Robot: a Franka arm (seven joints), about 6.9 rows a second.
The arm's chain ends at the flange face. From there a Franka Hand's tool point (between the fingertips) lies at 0.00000 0.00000 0.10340 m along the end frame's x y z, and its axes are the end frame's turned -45 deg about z.
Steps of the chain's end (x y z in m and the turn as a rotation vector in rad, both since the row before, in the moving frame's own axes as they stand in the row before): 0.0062 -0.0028 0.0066 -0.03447 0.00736 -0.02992; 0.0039 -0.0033 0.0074 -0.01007 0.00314 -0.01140; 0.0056 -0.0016 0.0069 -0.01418 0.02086 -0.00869
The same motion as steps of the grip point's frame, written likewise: 0.0044 0.0055 0.0065 -0.02958 -0.01917 -0.02992; 0.0046 0.0014 0.0074 -0.00934 -0.00490 -0.01140; 0.0056 0.0054 0.0069 -0.02478 0.00472 -0.00869
